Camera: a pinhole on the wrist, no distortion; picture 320 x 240 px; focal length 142.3 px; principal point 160.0 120.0 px. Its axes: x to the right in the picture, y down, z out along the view. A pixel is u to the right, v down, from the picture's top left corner.
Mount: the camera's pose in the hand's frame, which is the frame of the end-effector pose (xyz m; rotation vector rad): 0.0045 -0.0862 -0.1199 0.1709 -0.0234 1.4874
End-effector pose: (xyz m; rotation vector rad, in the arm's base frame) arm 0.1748 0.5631 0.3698 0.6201 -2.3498 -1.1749
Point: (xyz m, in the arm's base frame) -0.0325 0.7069 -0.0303
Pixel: 146 130
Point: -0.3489 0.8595 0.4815
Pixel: 309 69
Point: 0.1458 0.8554 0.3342
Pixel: 280 219
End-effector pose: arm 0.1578 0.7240 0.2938 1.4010 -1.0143 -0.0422
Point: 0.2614 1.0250 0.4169
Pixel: behind the camera
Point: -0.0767 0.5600 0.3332
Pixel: 259 153
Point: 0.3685 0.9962 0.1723
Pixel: behind the camera
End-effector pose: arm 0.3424 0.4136 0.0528 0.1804 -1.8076 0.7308
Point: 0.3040 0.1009 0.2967
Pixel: 76 55
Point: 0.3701 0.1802 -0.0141
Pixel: 120 207
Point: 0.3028 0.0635 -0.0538
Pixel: 121 195
